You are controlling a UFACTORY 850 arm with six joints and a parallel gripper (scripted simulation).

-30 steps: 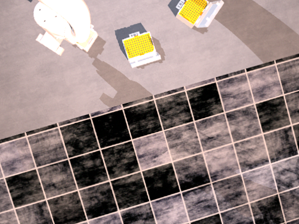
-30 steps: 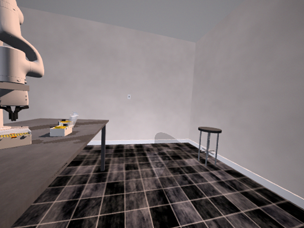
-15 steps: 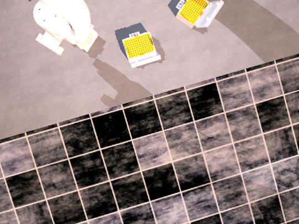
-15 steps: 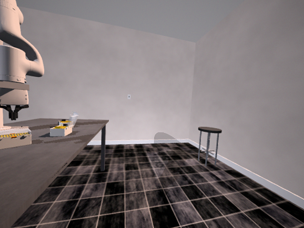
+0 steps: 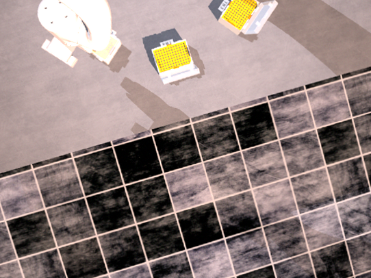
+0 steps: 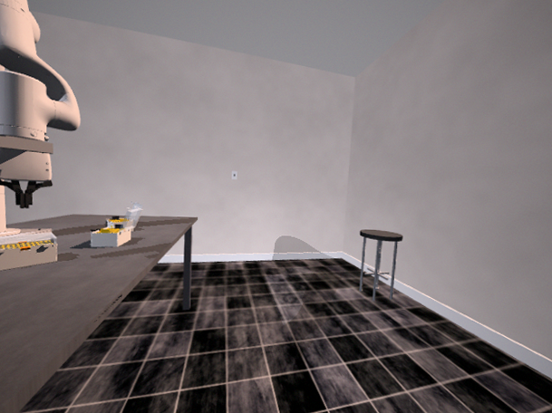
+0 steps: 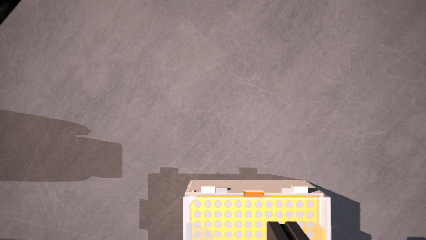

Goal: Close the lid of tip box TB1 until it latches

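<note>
Now: hand 2 cm past the clear lid, 4 cm to the right of it and 12 cm above it. From my hand the other things lie so: white tag reading TB1: 5 cm behind, 8 cm to the left, 18 cm below; then box: 2 cm behind, 4 cm to the left, 14 cm below.
</note>
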